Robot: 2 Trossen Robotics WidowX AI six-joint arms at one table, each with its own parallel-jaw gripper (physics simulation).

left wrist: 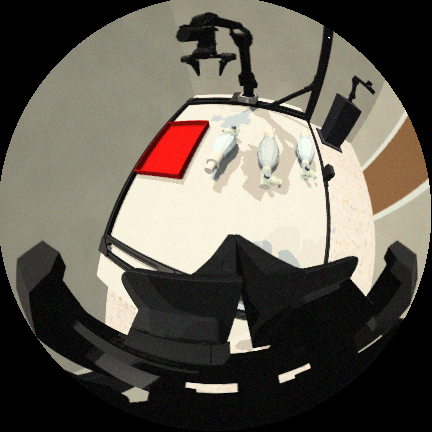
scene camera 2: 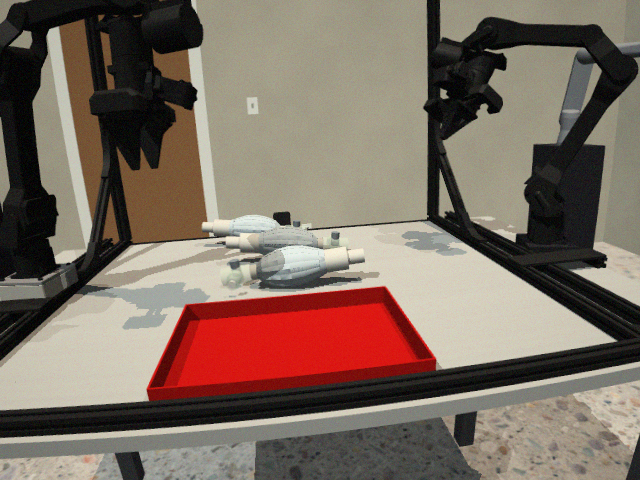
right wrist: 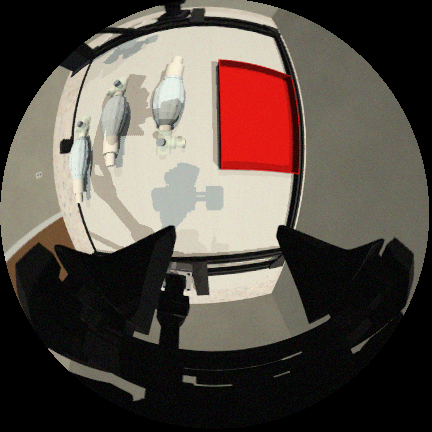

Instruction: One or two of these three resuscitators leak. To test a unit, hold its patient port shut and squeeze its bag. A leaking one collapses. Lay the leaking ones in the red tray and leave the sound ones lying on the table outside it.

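Pixels of known places: left gripper, fingertip midpoint: (left wrist: 232, 239) (scene camera 2: 442, 139); right gripper, fingertip midpoint: (left wrist: 208, 75) (scene camera 2: 145, 169) (right wrist: 228, 231); left arm's base, origin of the base link: (scene camera 2: 545, 239); right arm's base, origin of the base link: (left wrist: 248, 94) (scene camera 2: 36, 272) (right wrist: 175, 280).
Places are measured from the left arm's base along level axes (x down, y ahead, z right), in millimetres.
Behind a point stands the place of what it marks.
Three resuscitators lie on the table outside the tray, their bags rounded. The nearest resuscitator (scene camera 2: 297, 264) {y 486, x -23, z -237 mm} (left wrist: 224, 147) {y 469, x -35, z -184 mm} (right wrist: 168, 100) {y 520, x -40, z -222 mm} lies beside the red tray (scene camera 2: 289, 302) {y 480, x 9, z -323 mm} (left wrist: 172, 150) {y 425, x 26, z -404 mm} (right wrist: 255, 117) {y 472, x 26, z -417 mm}, which is empty. The middle resuscitator (scene camera 2: 286, 240) {y 546, x -25, z -98 mm} (left wrist: 268, 154) {y 516, x -33, z -58 mm} (right wrist: 114, 117) {y 564, x -35, z -97 mm} is greyer, in shadow. The far resuscitator (scene camera 2: 253, 225) {y 663, x -27, z 22 mm} (left wrist: 305, 149) {y 634, x -34, z 47 mm} (right wrist: 80, 160) {y 676, x -25, z 18 mm} is partly hidden behind it in the scene view. My left gripper (scene camera 2: 444, 136) {y 226, x -217, z -16 mm} (left wrist: 232, 239) {y 226, x -217, z -16 mm} is shut on nothing, its fingertips together, high above the table. My right gripper (scene camera 2: 144, 166) {y 673, x -210, z -358 mm} (left wrist: 208, 75) {y 673, x -210, z -358 mm} (right wrist: 228, 231) {y 673, x -210, z -358 mm} is open and empty, also high and apart from the resuscitators.
The table (scene camera 2: 496, 310) {y 162, x 28, z -291 mm} (left wrist: 165, 215) {y 208, x 28, z -234 mm} (right wrist: 250, 205) {y 701, x 28, z -481 mm} is edged by a black frame rail (scene camera 2: 320, 391) {y 390, x 13, z -530 mm}. Black upright posts stand at the back corners. A small black block (scene camera 2: 281, 218) {y 632, x -12, z 152 mm} (left wrist: 328, 173) {y 614, x -13, z 161 mm} (right wrist: 65, 146) {y 637, x -11, z 150 mm} sits at the back edge near the far resuscitator.
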